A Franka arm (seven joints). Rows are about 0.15 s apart.
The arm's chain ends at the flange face. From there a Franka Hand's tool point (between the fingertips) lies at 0.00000 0.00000 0.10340 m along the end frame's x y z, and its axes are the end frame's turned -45 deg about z.
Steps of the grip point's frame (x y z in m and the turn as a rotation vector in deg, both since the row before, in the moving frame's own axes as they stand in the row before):
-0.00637 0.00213 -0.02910 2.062 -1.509 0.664
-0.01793 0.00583 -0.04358 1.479 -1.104 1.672
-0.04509 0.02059 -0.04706 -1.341 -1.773 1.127
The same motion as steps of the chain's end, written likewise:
0.00155 0.00674 -0.02900 0.391 -2.525 0.664
-0.00527 0.01733 -0.04353 0.265 -1.826 1.672
-0.01673 0.04248 -0.04698 -2.202 -0.305 1.127

